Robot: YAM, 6 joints.
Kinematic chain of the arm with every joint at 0, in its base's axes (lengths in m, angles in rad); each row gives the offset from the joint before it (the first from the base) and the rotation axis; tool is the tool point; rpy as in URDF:
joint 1: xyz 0 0 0.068 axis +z
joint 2: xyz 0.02 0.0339 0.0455 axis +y
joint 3: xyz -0.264 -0.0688 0 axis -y
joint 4: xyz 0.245 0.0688 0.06 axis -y
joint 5: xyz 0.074 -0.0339 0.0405 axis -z
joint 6: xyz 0.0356 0 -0.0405 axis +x
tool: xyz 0 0 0 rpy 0 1.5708 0
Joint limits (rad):
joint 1: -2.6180..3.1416
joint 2: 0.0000..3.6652
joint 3: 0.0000..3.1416
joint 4: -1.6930..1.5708
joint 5: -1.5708..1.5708
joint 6: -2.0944..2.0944
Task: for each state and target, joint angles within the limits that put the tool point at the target. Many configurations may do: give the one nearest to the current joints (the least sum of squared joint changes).
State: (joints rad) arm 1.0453 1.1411 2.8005 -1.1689 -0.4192 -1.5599
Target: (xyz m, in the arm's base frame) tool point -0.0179 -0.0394 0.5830
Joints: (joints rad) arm 1.3085 1.0305 2.5028 -1.5330 -0.1999 -1.5599
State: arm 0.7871 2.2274 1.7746 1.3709 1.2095 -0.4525
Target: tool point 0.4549 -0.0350 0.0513
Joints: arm -0.0018 2.5540 1.2918 1.3417 1.2883 -0.4525
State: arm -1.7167 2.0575 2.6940 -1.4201 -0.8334 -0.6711
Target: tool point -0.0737 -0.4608 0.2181
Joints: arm -1.7840 2.4443 2.3383 -1.5295 -0.7972 -0.6711
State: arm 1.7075 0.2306 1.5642 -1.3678 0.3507 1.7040
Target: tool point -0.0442 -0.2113 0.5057
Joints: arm 1.3179 0.3528 1.9949 -1.0443 0.2867 1.7040
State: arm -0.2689 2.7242 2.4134 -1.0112 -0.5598 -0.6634
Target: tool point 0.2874 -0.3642 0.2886
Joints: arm -0.9413 2.2637 2.3105 -1.2968 -0.5264 -0.6634
